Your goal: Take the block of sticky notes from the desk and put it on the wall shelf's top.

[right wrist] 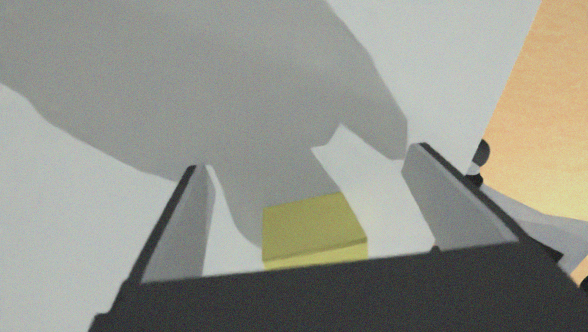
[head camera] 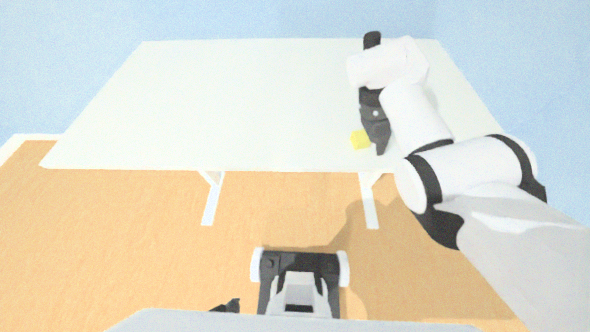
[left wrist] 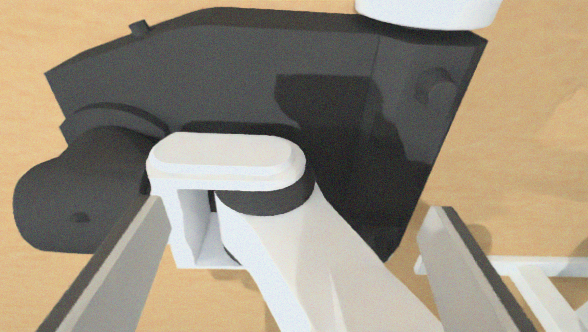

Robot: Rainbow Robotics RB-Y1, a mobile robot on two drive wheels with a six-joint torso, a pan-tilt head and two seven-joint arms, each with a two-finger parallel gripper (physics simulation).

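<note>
The sticky-note block is a small yellow block on the white desk top, near its front edge and right of centre in the head view. My right gripper is open and low over the desk beside the block. In the right wrist view the block shows between the two spread fingers, apart from both, its lower part hidden by the dark gripper body. My left gripper is open and empty, above the robot's base; a dark tip of it seems to show at the head view's bottom. No wall shelf can be made out.
The dark mobile base stands on the wood floor in front of the desk. White desk supports stand under the desk top. A blue wall lies behind. My right arm reaches over the desk's right side.
</note>
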